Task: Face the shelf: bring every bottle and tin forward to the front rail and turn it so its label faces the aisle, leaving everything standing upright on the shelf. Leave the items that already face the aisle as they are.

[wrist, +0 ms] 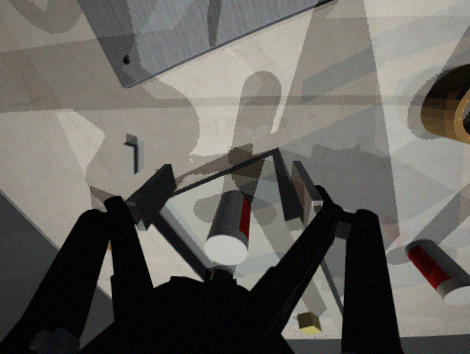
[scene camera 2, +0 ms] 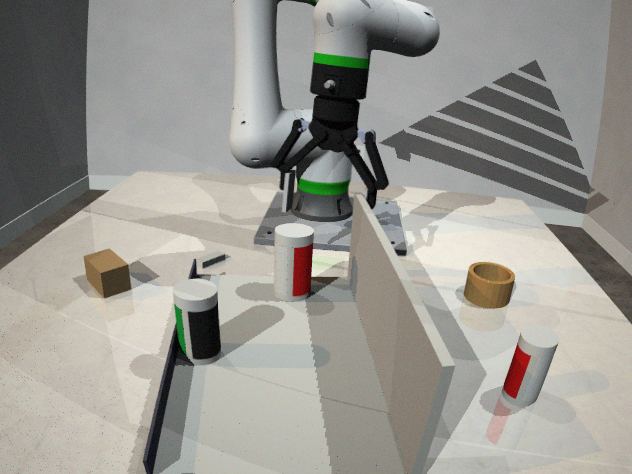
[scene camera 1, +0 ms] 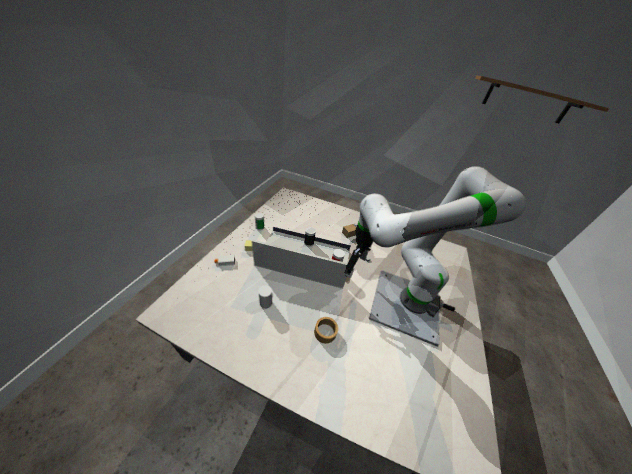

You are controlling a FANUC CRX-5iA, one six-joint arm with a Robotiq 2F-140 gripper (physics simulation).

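Frame: origin at the arm's base, x up, y right, z ahead, level; centimetres.
Seen in the pictures: gripper, fingertip midpoint: [wrist: 231,174] [scene camera 2: 324,218] [scene camera 1: 355,267]; arm's base at its link origin: [scene camera 2: 321,210] [scene camera 1: 414,300].
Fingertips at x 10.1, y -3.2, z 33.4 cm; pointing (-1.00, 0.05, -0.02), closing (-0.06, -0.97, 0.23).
Offsets run from my fingertips to a thing's middle.
On the shelf, a white tin with a red label {dx -4.1, dy +3.8, dz +10.3 cm} [scene camera 1: 337,254] [scene camera 2: 293,262] [wrist: 227,225] stands upright, set back from the dark front rail [scene camera 1: 329,241] [scene camera 2: 162,403] [wrist: 182,245]; its red patch is turned towards the tall back panel [scene camera 1: 301,265] [scene camera 2: 387,306]. A white-capped tin with black and green areas {dx -4.6, dy +13.3, dz +30.7 cm} [scene camera 1: 309,237] [scene camera 2: 198,321] stands upright beside the rail, its green strip on the rail side. My gripper [scene camera 1: 357,264] [scene camera 2: 329,198] [wrist: 231,174] is open and empty, above the shelf's robot-side end. The red-labelled tin shows beyond the fingers in the wrist view.
Behind the panel stand another red-labelled can {dx -6.9, dy -31.4, dz +31.6 cm} [scene camera 1: 265,296] [scene camera 2: 529,367] [wrist: 432,267] and a wooden ring {dx -9.4, dy -31.7, dz +1.6 cm} [scene camera 1: 325,338] [scene camera 2: 488,295]. A brown block {dx -9.4, dy +38.2, dz +12.1 cm} [scene camera 1: 349,230] [scene camera 2: 107,272], green can {dx -7.1, dy +12.5, dz +64.8 cm} [scene camera 1: 259,222], yellow block {dx -10.0, dy -5.7, dz +59.2 cm} [scene camera 1: 248,245] [wrist: 308,322] and lying orange-tipped bottle {dx -10.5, dy -21.1, dz +64.0 cm} [scene camera 1: 226,261] surround the shelf.
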